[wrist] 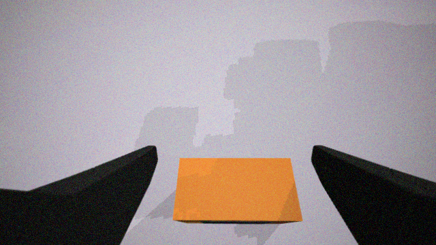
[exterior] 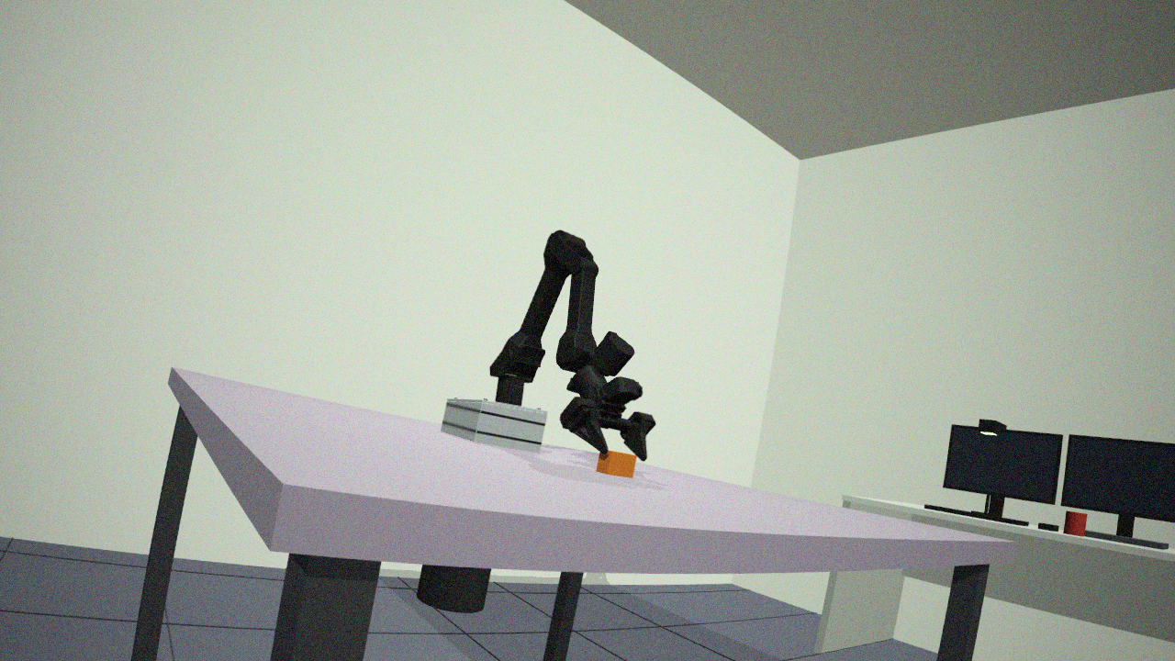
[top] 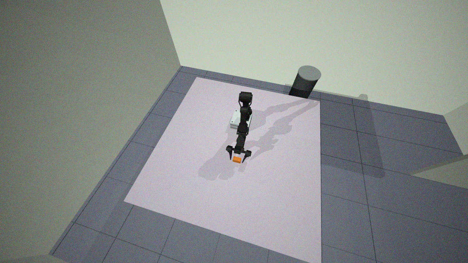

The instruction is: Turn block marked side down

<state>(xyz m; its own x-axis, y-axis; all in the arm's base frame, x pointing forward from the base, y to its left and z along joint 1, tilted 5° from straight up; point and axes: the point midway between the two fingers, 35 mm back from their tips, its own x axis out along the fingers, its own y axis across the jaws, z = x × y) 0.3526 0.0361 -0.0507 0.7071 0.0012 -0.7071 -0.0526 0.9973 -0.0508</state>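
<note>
My gripper tip is now 3 cm past the orange block and 2 cm above it.
</note>
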